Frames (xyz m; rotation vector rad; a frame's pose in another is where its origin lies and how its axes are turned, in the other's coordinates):
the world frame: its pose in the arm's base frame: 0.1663 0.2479 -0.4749 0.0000 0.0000 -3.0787
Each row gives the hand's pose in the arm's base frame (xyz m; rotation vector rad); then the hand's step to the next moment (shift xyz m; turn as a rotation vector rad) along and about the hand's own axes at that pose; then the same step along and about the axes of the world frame.
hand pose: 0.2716 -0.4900 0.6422 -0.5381 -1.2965 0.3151
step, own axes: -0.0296 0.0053 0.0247 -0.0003 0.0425 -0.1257
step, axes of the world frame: 0.0312 0.0038 -0.0229 -0.1248 -0.0025 -0.0451
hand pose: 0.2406 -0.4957 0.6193 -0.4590 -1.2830 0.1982
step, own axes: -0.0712 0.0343 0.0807 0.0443 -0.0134 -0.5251
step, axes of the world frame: 0.0918 -0.0262 -0.0604 -0.5036 0.1414 -0.0653
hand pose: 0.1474 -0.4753 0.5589 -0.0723 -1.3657 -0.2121
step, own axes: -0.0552 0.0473 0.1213 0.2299 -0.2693 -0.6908
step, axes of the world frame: 0.1132 -0.0807 -0.0256 -0.6297 0.4495 0.0636
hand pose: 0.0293 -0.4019 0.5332 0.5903 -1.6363 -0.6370
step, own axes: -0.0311 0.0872 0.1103 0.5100 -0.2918 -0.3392
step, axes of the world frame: 0.1009 -0.0998 0.0245 -0.2307 0.6053 0.2018
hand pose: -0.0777 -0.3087 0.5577 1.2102 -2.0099 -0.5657
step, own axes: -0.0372 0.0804 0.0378 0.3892 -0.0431 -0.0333
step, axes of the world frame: 0.0588 -0.0744 0.0167 0.0924 0.3598 0.1284
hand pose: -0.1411 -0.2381 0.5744 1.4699 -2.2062 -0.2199
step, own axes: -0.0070 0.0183 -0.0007 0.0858 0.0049 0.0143
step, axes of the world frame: 0.0117 -0.0147 0.0056 0.0422 0.0747 0.0150
